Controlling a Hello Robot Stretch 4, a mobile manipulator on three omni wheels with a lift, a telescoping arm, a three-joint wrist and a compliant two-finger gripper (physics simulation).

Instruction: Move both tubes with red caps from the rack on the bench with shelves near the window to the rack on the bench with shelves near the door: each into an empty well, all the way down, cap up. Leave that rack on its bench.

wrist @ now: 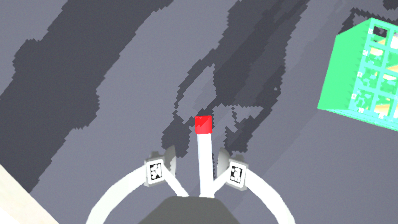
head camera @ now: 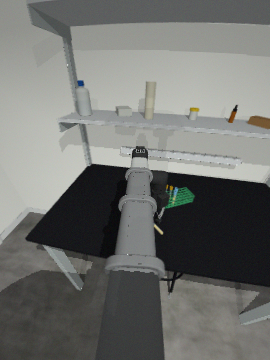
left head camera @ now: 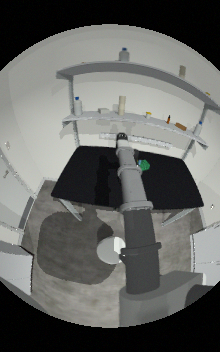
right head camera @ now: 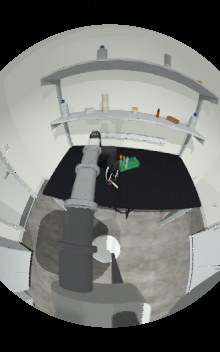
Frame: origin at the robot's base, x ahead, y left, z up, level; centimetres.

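Seen in the pictures: end effector, tool point: point(wrist: 196, 163) point(right head camera: 111, 181); robot's base, origin of the base link: point(left head camera: 111, 249) point(right head camera: 105, 247).
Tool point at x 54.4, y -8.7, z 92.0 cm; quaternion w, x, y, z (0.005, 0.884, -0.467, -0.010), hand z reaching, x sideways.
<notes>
Pixels of each thing's top centre, then the offset from my tool point to it. Level surfaces: height alone.
- tube with a red cap, middle of its top: point(wrist: 205, 166) point(head camera: 155, 225) point(right head camera: 112, 182) dx +0.0, dy -1.2, dz -1.4 cm
- black bench top, its level: dz -3.4 cm
- green rack, middle of its top: point(head camera: 177, 194) point(right head camera: 128, 161) point(left head camera: 139, 163) dx +20.9, dy -15.8, dz +2.4 cm
- shelf, its level: dz +42.3 cm
- blue-capped bottle, middle of its top: point(head camera: 80, 80) point(left head camera: 76, 96) point(right head camera: 62, 99) dx +44.3, dy +42.9, dz +60.1 cm
- tall beige cylinder, middle of its top: point(head camera: 151, 81) point(right head camera: 104, 93) point(left head camera: 122, 95) dx +40.6, dy +4.8, dz +60.1 cm
- yellow-lidded jar, middle of its top: point(head camera: 194, 108) dx +42.8, dy -21.0, dz +48.3 cm
A tube with a red cap point(head camera: 158, 229) point(right head camera: 114, 184) point(wrist: 204, 162) lies on its side on the black bench top point(head camera: 220, 235), in front of the green rack. My gripper point(head camera: 160, 216) point(right head camera: 111, 177) point(wrist: 197, 161) is partly open above it. In the wrist view the tube shows between the two fingers, with a gap on each side, nearer the right finger; its cap points away from the gripper. The green rack point(head camera: 185, 199) point(left head camera: 144, 165) point(right head camera: 132, 163) point(wrist: 335, 75) stands upright to the right of the gripper. A second red-capped tube does not show.
Tubes with orange caps point(head camera: 171, 188) and a blue one point(head camera: 175, 192) stand at the rack's left end. Behind the bench, a shelf point(head camera: 170, 123) carries a blue-capped bottle point(head camera: 84, 102), a tall beige cylinder point(head camera: 150, 100) and a yellow-lidded jar point(head camera: 193, 114). A round stool point(right head camera: 106, 248) stands before the bench.
</notes>
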